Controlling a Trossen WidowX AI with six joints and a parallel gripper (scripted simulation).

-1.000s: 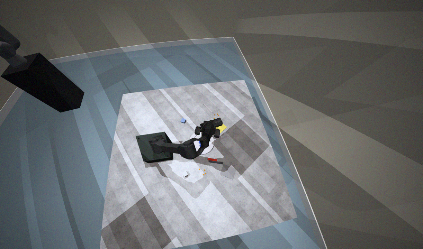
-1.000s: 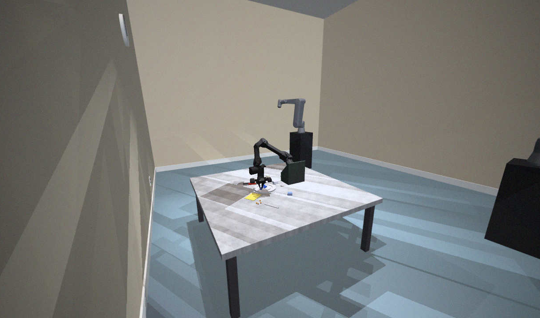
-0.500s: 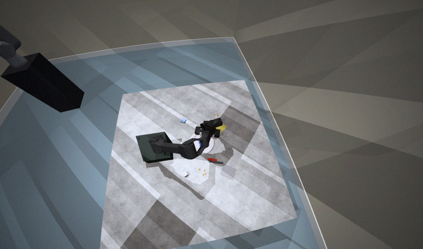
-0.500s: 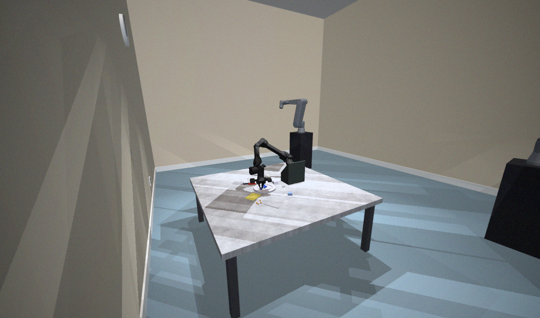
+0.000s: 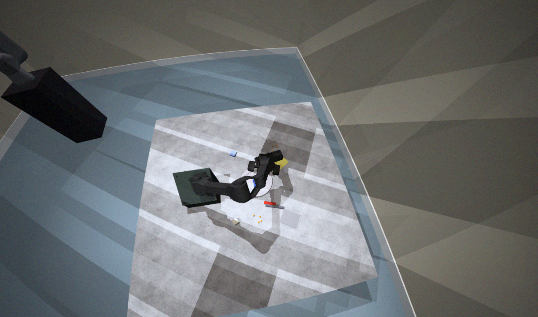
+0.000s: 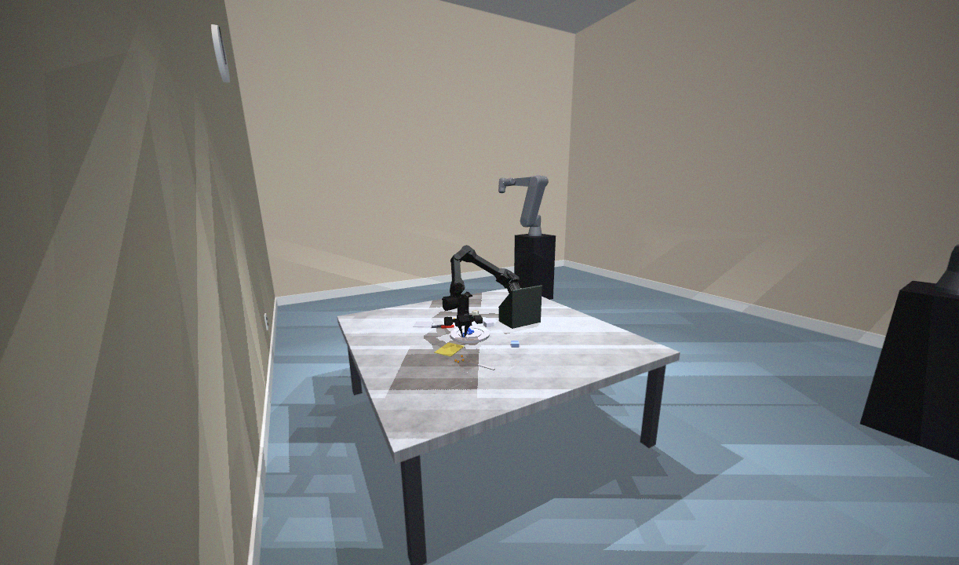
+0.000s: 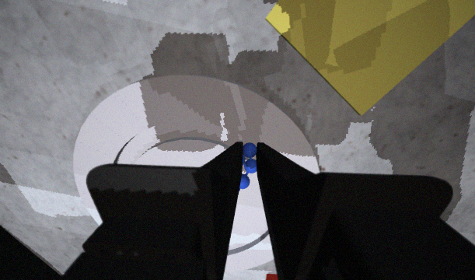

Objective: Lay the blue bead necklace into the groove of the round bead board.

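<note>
Now: the round white bead board 6 cm behind my gripper tip, 3 cm to the right of it and 1 cm below it. From my gripper tip the other things lie so: blue block 20 cm to the left, 17 cm behind, 1 cm below; then yellow sheet 11 cm ahead, 6 cm to the left, 2 cm below; then grey tool 20 cm to the right, 1 cm below.
</note>
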